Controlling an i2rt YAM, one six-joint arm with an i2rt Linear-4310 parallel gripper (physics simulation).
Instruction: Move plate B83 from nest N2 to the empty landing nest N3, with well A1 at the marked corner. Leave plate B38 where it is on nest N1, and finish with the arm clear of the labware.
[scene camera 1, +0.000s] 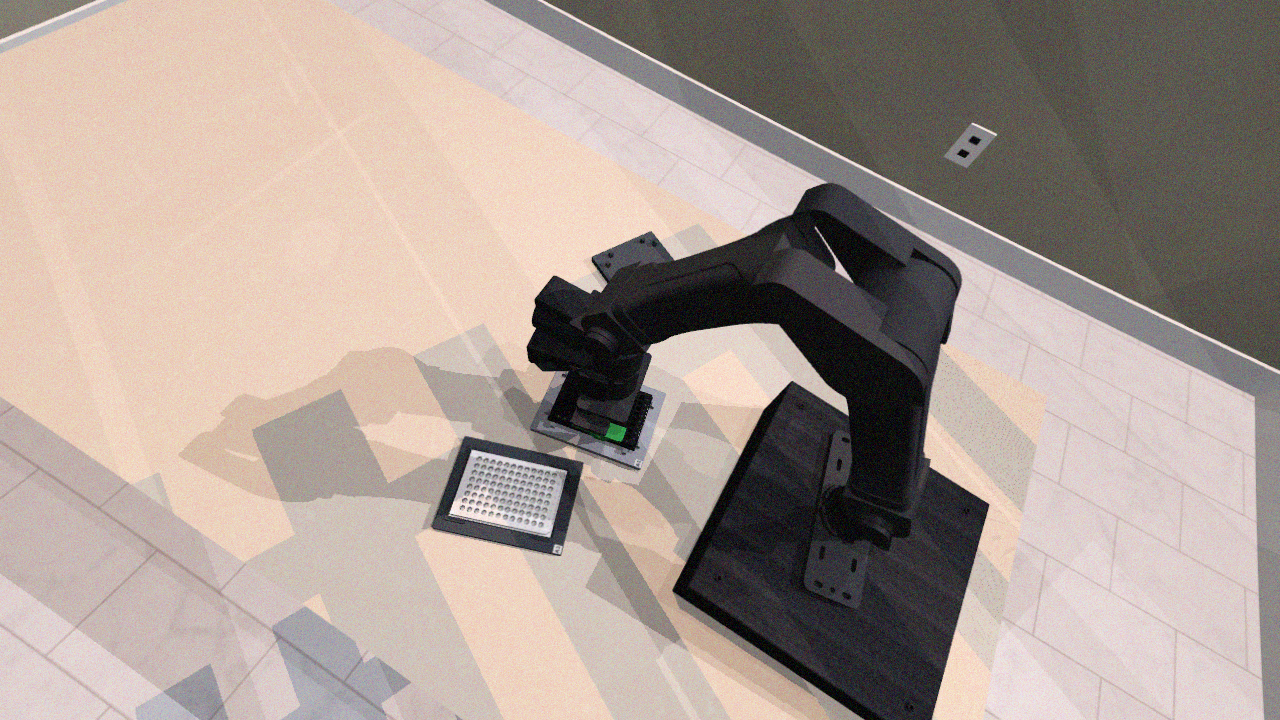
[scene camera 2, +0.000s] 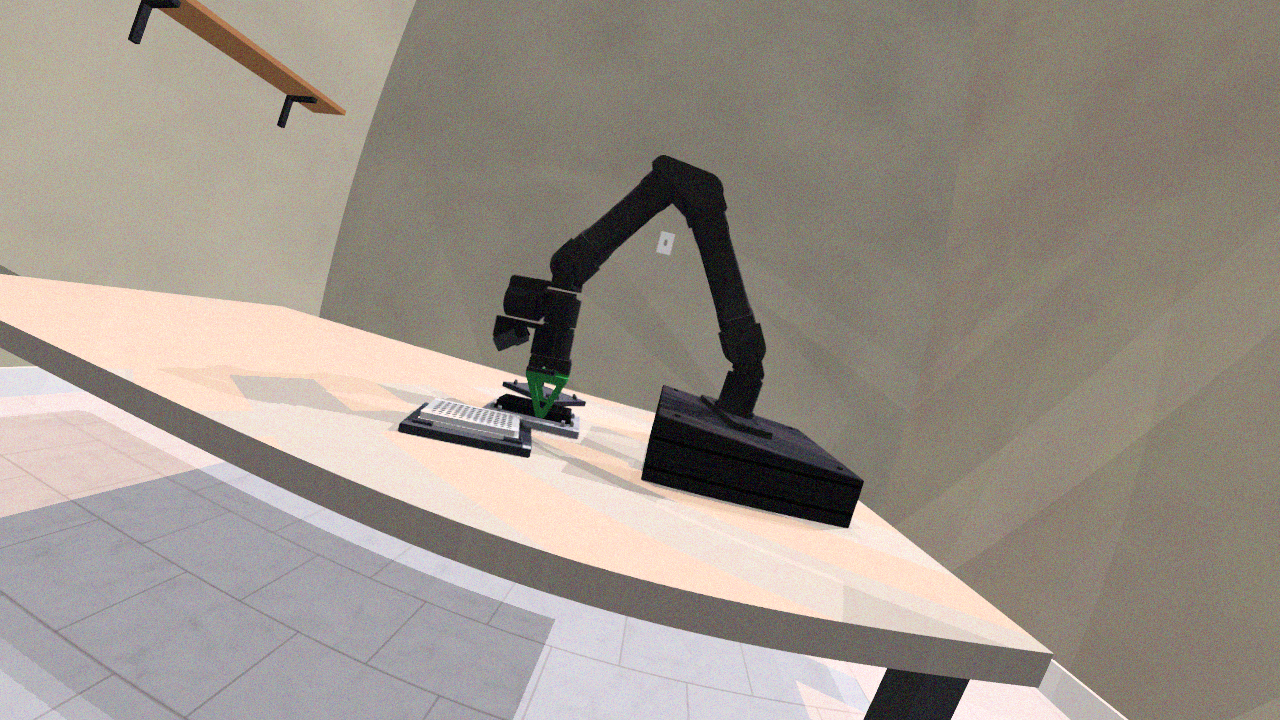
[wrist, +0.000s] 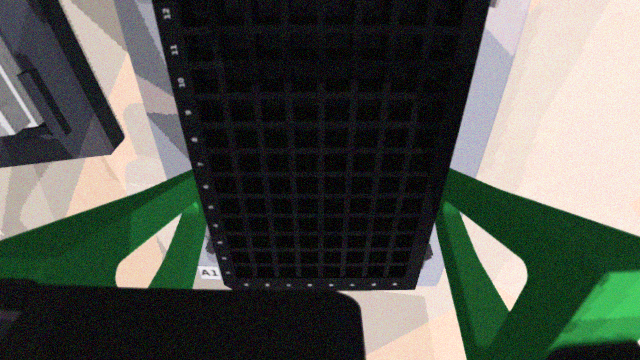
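The black well plate B83 (scene camera 1: 582, 425) (scene camera 2: 565, 400) (wrist: 313, 134) sits between my green fingers, directly over a light grey nest (scene camera 1: 626, 455) (scene camera 2: 559, 427) (wrist: 483, 103). My gripper (scene camera 1: 602, 413) (scene camera 2: 543, 393) (wrist: 320, 180) points straight down and is shut on the plate's long sides. In the wrist view a white A1 label (wrist: 208, 272) on the nest lies by the plate's near left corner, where the row numbering starts. I cannot tell whether the plate rests on the nest or hangs just above it. The white plate B38 (scene camera 1: 507, 492) (scene camera 2: 469, 415) lies on its dark nest (scene camera 1: 447, 515) (wrist: 66, 89) next to it.
A bare dark nest (scene camera 1: 630, 253) lies behind the arm. The arm's black base block (scene camera 1: 832, 555) (scene camera 2: 752, 456) stands to the right of the nests. The table's front edge (scene camera 2: 447, 537) runs close by. A wall shelf (scene camera 2: 242, 53) hangs far off.
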